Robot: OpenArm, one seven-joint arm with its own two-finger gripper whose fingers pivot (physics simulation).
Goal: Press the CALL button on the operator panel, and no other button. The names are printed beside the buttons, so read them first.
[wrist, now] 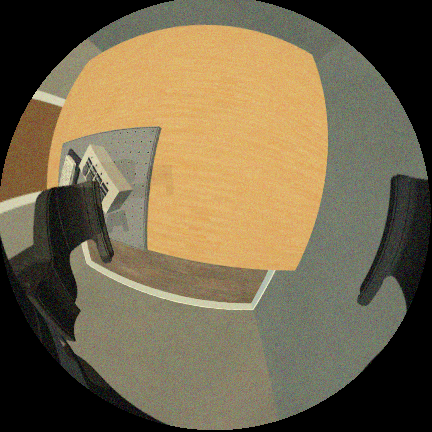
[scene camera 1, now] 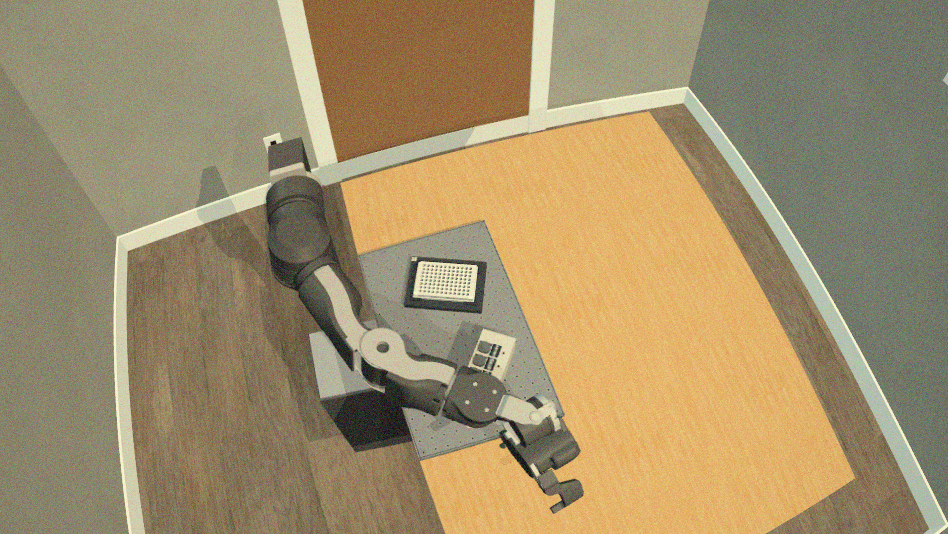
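Note:
The operator panel (scene camera 1: 506,346) (wrist: 111,172) is a cream box with dark buttons and dark printed labels beside them. It stands on the grey perforated board (scene camera 1: 457,240) (wrist: 141,145). In the scene view the arm covers its lower part; in the wrist view it is at the left, partly behind a finger. The names are too small to read, so I cannot tell which button is CALL. My gripper (scene camera 1: 528,477) (wrist: 207,237) is open, with its fingers wide apart and nothing between them. It hangs beyond the board's lower right edge, to the side of the panel and touching nothing.
A white well plate (scene camera 1: 444,281) (wrist: 67,171) sits on a dark base (scene camera 1: 477,306) on the board, farther up in the scene view. A grey box (scene camera 1: 335,374) stands beside the board, under the arm. A brown door (scene camera 1: 424,66) is at the back.

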